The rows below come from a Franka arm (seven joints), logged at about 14 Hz.
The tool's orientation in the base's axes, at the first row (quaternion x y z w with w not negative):
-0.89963 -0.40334 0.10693 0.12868
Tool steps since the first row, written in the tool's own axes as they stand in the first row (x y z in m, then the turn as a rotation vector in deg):
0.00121 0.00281 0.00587 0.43 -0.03 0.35
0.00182 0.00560 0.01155 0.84 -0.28 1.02
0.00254 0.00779 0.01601 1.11 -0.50 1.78
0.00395 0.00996 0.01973 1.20 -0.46 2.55
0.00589 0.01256 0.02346 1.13 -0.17 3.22
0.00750 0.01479 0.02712 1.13 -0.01 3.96
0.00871 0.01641 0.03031 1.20 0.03 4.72
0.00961 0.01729 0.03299 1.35 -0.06 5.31
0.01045 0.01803 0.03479 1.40 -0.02 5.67
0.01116 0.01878 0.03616 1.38 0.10 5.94
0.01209 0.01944 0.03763 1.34 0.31 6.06
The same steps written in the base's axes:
0.00101 -0.00004 -0.00654 0.16 0.39 -0.36
0.00168 -0.00054 -0.01284 0.05 0.96 -0.95
0.00235 -0.00076 -0.01781 -0.15 1.42 -1.62
0.00368 -0.00055 -0.02214 -0.29 1.57 -2.37
0.00566 -0.00021 -0.02666 -0.34 1.43 -3.09
0.00718 0.00010 -0.03097 -0.44 1.43 -3.84
0.00816 0.00044 -0.03460 -0.59 1.57 -4.57
0.00856 0.00094 -0.03749 -0.73 1.83 -5.11
0.00909 0.00136 -0.03950 -0.78 1.89 -5.47
0.00968 0.00161 -0.04109 -0.79 1.84 -5.76
0.01031 0.00210 -0.04277 -0.71 1.69 -5.94

